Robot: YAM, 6 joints.
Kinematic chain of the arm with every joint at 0, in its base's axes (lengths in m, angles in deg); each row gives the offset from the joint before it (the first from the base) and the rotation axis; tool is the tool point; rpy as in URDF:
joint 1: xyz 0 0 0.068 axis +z
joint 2: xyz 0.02 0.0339 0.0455 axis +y
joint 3: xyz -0.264 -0.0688 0 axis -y
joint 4: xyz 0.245 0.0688 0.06 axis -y
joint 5: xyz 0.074 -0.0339 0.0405 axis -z
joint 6: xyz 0.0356 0 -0.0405 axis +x
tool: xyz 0 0 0 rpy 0 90 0
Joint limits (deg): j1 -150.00..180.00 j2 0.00..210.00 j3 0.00..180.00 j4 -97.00..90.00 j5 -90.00..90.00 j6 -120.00..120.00
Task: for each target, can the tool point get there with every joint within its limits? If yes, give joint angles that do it. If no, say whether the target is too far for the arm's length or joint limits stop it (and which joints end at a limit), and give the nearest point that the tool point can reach.
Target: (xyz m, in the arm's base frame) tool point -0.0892 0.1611 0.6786
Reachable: yes | joints -56.42 58.33 154.92 -18.95 -24.57 -72.00
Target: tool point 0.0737 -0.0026 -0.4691
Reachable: no: joint limits stop it (at a limit: joint 2) | nearest point 0.1176 -0.0042 -0.3558 | short by 0.122 m
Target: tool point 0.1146 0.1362 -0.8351
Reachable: no: too far | nearest point 0.1400 0.1664 -0.3790 | short by 0.458 m
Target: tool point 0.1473 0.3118 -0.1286
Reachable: yes | joints 61.72 157.22 61.73 30.75 -30.33 -70.55
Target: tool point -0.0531 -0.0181 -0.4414
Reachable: no: joint limits stop it (at a limit: joint 1, joint 2) | nearest point -0.0863 -0.0466 -0.3474 | short by 0.104 m
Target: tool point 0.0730 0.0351 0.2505
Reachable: yes | joints 48.81 33.80 37.08 -71.94 63.39 -14.51
